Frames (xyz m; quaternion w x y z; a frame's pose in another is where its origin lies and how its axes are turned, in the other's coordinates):
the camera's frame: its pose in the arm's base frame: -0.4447 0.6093 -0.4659 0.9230 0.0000 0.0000 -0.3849
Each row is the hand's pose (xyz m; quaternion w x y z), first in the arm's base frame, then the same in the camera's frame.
Working: the arm's base frame: its pose in the camera's frame: 0.7458 -0.1128 0.4659 0.9230 0.0000 0.0000 0.3849

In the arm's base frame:
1: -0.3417 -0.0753 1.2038 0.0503 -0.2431 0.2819 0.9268
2: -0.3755 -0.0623 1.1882 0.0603 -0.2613 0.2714 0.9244
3: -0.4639 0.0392 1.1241 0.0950 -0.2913 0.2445 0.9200
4: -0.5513 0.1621 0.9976 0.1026 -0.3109 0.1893 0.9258
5: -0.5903 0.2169 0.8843 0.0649 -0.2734 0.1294 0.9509
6: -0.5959 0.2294 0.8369 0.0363 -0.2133 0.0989 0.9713
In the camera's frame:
1: 0.5589 -0.4086 1.6697 0.3103 0.3329 -0.1666 -0.8747
2: 0.5259 -0.4235 1.6541 0.3001 0.3456 -0.1499 -0.8764
3: 0.3915 -0.4148 1.5900 0.2664 0.3630 -0.1135 -0.8857
4: 0.2427 -0.3904 1.4635 0.2616 0.3598 -0.0551 -0.8939
5: 0.1763 -0.3796 1.3502 0.3061 0.3022 -0.0142 -0.9027
6: 0.1635 -0.3748 1.3028 0.3403 0.2349 -0.0092 -0.9104

